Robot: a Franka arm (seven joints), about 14 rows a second.
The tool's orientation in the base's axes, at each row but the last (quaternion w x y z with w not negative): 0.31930, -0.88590, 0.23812, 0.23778; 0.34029, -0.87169, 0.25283, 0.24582; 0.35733, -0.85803, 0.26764, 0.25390; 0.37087, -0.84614, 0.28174, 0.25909; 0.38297, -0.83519, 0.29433, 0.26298; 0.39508, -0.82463, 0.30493, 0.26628; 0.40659, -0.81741, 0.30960, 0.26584; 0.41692, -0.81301, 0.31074, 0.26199; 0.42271, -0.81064, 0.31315, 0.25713; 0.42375, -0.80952, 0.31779, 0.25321; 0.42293, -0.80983, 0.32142, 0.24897
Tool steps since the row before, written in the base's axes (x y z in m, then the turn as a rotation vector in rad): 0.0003, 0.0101, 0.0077, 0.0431, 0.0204, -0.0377; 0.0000, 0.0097, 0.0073, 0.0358, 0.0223, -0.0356; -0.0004, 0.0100, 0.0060, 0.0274, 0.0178, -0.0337; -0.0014, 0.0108, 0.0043, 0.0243, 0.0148, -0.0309; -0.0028, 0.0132, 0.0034, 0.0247, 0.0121, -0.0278; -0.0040, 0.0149, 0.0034, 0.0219, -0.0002, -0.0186; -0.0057, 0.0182, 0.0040, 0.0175, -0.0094, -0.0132; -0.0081, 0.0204, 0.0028, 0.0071, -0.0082, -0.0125; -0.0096, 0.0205, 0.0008, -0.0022, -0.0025, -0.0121; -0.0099, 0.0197, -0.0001, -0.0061, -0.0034, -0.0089; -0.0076, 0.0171, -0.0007, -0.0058, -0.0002, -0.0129
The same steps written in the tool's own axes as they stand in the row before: -0.0069, -0.0106, 0.0015, 0.0494, -0.0216, 0.0280; -0.0070, -0.0096, 0.0022, 0.0422, -0.0194, 0.0299; -0.0068, -0.0086, 0.0039, 0.0361, -0.0122, 0.0274; -0.0068, -0.0072, 0.0061, 0.0330, -0.0098, 0.0241; -0.0080, -0.0067, 0.0092, 0.0320, -0.0101, 0.0201; -0.0094, -0.0063, 0.0111, 0.0274, -0.0064, 0.0057; -0.0118, -0.0066, 0.0140, 0.0235, -0.0015, -0.0040; -0.0132, -0.0049, 0.0171, 0.0157, 0.0051, -0.0016; -0.0129, -0.0026, 0.0184, 0.0075, 0.0091, 0.0044; -0.0125, -0.0014, 0.0181, 0.0030, 0.0106, 0.0025; -0.0099, -0.0015, 0.0158, 0.0049, 0.0111, 0.0073
